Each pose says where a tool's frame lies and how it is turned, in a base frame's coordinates. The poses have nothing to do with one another.
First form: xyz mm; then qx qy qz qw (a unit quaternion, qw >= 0).
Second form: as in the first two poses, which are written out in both.
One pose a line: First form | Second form
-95 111 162 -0.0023 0.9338 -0.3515 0.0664 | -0.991 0.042 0.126 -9.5; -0.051 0.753 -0.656 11.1; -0.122 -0.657 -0.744 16.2; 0 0 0 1
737 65 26 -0.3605 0.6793 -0.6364 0.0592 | -0.733 -0.414 0.539 73.7; -0.565 -0.070 -0.822 6.5; 0.378 -0.907 -0.183 2.6; 0 0 0 1
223 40 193 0.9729 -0.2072 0.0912 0.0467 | 0.897 -0.412 0.158 22.3; -0.395 -0.910 -0.129 4.0; 0.197 0.053 -0.979 19.3; 0 0 0 1
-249 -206 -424 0.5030 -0.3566 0.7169 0.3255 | -0.282 -0.825 0.489 -24.9; 0.108 -0.534 -0.839 -20.6; 0.953 -0.184 0.240 -42.4; 0 0 0 1
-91 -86 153 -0.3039 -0.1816 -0.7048 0.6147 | -0.060 0.977 0.205 -9.1; -0.756 -0.178 0.630 -8.6; 0.652 -0.118 0.749 15.3; 0 0 0 1
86 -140 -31 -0.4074 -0.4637 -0.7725 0.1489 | -0.624 0.608 0.491 8.6; 0.148 -0.526 0.838 -14.0; 0.768 0.595 0.238 -3.1; 0 0 0 1
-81 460 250 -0.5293 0.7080 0.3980 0.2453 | -0.319 -0.945 -0.074 -8.1; -0.554 0.123 0.823 46.0; -0.769 0.304 -0.563 25.0; 0 0 0 1
